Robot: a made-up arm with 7 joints. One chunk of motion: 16 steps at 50 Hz.
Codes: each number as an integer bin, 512 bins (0 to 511) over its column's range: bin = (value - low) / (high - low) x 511, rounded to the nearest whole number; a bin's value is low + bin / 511 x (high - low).
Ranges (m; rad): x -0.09..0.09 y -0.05..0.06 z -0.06..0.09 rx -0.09..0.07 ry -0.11..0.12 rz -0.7..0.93
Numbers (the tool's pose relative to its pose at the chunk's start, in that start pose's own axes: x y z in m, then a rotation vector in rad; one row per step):
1: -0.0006 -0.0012 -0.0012 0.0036 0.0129 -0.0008
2: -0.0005 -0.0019 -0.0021 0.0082 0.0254 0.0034
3: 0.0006 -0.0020 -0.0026 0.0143 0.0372 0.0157
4: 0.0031 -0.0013 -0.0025 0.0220 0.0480 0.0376
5: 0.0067 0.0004 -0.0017 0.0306 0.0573 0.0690
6: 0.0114 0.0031 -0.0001 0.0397 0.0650 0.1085
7: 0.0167 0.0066 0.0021 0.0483 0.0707 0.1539
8: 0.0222 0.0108 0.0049 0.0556 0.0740 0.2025
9: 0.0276 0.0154 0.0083 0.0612 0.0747 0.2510
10: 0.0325 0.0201 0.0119 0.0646 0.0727 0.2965
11: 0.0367 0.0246 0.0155 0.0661 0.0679 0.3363
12: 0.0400 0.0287 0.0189 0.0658 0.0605 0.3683
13: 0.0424 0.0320 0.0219 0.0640 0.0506 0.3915
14: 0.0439 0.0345 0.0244 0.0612 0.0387 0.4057
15: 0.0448 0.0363 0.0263 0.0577 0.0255 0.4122
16: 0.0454 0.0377 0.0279 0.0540 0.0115 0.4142
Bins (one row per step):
1: 254 227 200 299 273 219
2: 254 223 197 314 301 221
3: 257 223 196 333 327 224
4: 264 226 196 358 351 231
5: 275 234 199 385 372 241
6: 288 247 204 414 389 253
7: 303 263 212 442 401 268
8: 319 282 221 465 409 283
9: 334 304 233 483 410 298
10: 348 326 245 494 406 312
11: 360 347 257 499 395 325
12: 369 366 269 498 379 335
13: 376 381 279 492 357 342
14: 380 393 288 483 330 347
15: 383 401 294 472 301 349
16: 384 407 299 460 270 349

